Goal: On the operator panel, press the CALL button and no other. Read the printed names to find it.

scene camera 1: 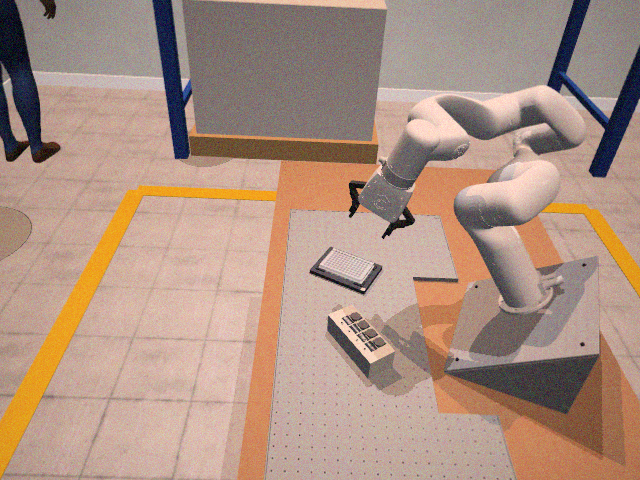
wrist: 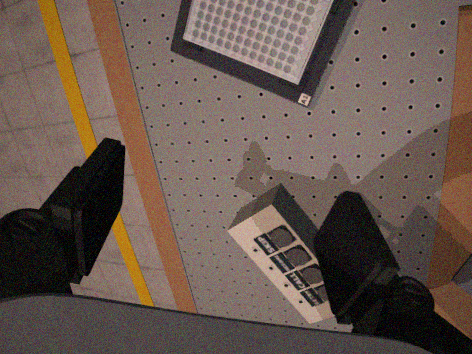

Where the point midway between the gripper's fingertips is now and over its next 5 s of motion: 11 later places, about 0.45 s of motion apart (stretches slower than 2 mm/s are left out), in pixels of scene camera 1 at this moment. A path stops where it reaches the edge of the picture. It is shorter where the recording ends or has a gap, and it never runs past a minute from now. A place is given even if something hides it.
My gripper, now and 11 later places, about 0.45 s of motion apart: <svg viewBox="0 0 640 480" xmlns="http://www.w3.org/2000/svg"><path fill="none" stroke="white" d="M368 224L368 227L368 232L368 229L368 228L369 228L368 231L368 232L366 250L375 323L374 323L372 329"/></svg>
